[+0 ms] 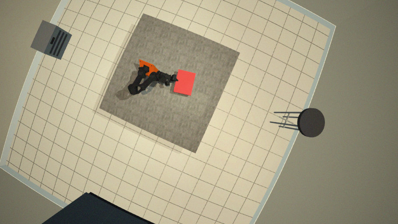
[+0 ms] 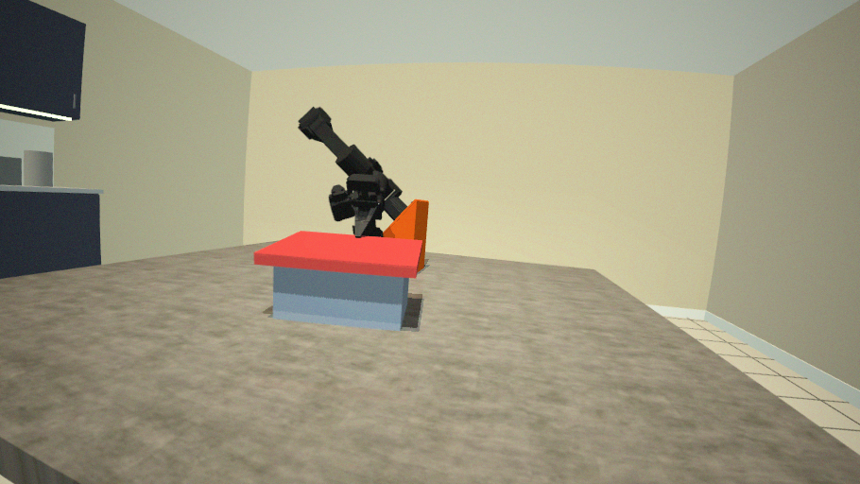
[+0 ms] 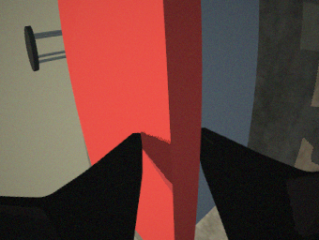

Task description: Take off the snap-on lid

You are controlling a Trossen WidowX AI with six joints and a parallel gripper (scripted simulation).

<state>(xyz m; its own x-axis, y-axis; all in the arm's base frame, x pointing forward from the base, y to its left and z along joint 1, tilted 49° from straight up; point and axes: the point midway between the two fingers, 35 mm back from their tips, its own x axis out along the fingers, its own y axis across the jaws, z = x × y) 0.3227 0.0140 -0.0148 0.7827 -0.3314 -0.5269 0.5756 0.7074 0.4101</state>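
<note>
Now: the red lid 8 cm ahead of my gripper tip and 2 cm to the left of it. Round my gripper tip: blue-grey storage box (7 cm ahead, 2 cm to the left, 6 cm below).
</note>
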